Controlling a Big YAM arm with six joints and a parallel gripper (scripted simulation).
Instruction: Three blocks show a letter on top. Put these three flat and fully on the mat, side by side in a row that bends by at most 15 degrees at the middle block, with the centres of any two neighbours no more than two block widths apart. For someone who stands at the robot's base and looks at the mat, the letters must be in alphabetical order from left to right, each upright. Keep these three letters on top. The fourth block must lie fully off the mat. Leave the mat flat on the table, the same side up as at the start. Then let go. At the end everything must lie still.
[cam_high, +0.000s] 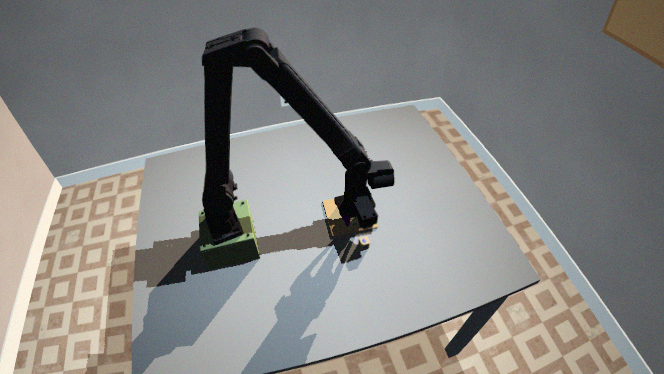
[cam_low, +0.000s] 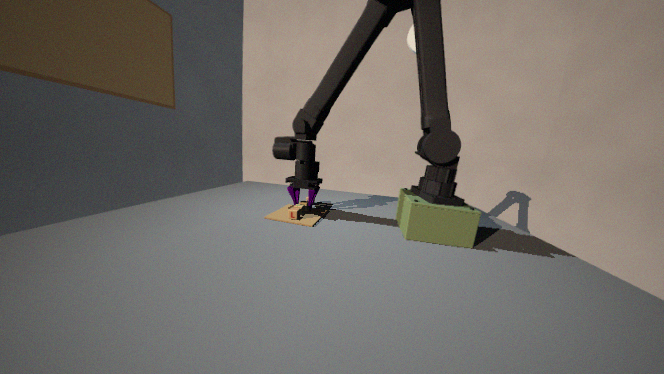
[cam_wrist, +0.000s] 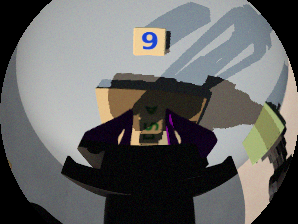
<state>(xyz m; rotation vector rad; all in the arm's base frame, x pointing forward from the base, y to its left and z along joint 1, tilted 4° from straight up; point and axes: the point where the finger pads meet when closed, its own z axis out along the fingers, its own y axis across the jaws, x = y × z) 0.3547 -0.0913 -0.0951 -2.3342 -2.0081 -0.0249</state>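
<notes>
My hand is 40 mm to the right of the block and 10 mm short of it. The rest, counted from my hand: tan mat 40 mm to the left, 10 mm below, 10 mm ahead.
</notes>
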